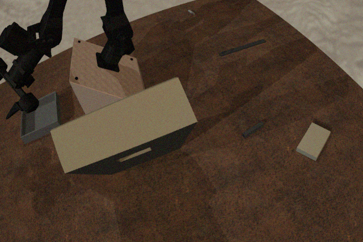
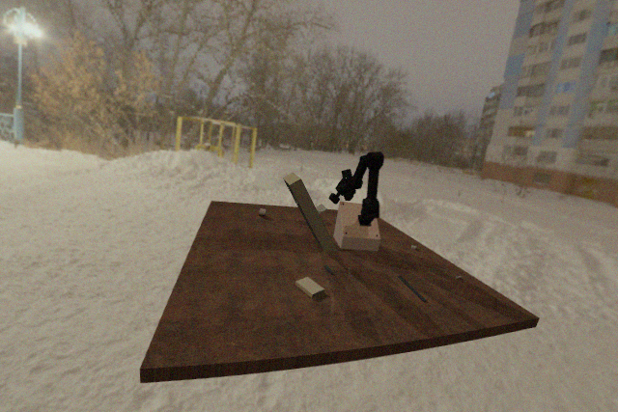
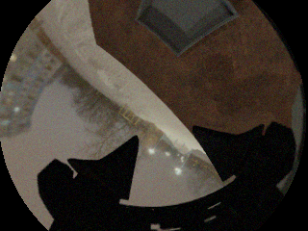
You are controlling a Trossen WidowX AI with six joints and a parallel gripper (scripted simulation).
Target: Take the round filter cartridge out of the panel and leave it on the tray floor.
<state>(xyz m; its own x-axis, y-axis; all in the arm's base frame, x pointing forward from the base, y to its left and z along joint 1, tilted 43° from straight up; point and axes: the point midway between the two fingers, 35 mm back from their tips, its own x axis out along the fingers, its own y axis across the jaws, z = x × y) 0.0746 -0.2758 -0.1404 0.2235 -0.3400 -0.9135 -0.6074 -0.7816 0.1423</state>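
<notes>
My gripper tip is 28 cm short of the round filter cartridge, 35 cm to the right of it and 5 cm below it. From my gripper tip the other things lie so: tray 14 cm behind, 4 cm to the left, 20 cm below; then short dark bar 18 cm ahead, 61 cm to the left, 20 cm below; then service panel 24 cm ahead, 34 cm to the left, 2 cm below.
</notes>
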